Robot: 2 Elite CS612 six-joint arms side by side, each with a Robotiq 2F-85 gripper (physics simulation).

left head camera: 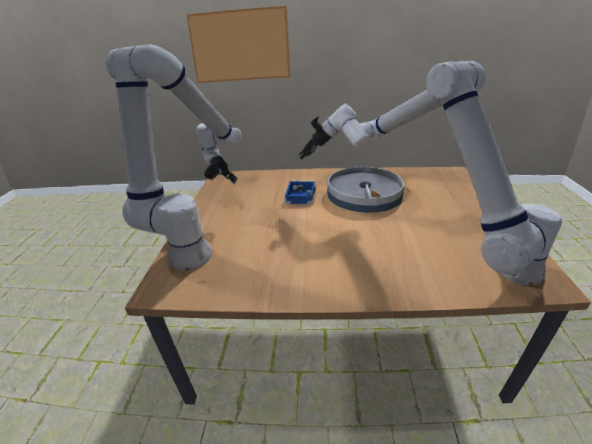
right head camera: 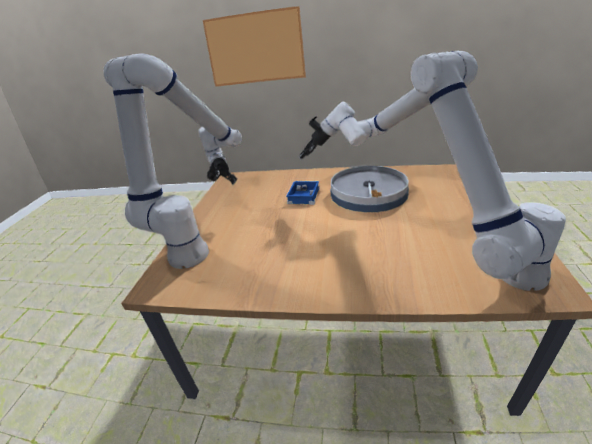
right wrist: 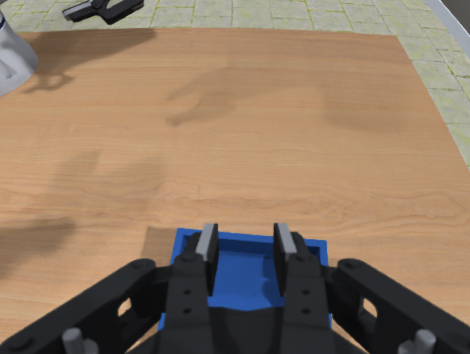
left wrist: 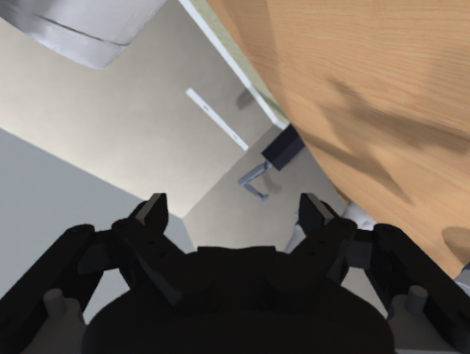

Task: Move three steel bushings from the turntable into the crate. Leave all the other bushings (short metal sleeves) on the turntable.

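Note:
The blue crate stands left of the round grey turntable. Small grey steel bushings lie inside the crate; I cannot count them, and my right fingers hide them in the right wrist view. Small orange-brown pieces lie on the turntable beside its pale bar. My right gripper is open and empty, high above the crate. My left gripper is open and empty above the table's left back edge.
The wooden table carries both arms at its sides. The right forearm reaches in above the turntable. A wall with a brown board stands behind.

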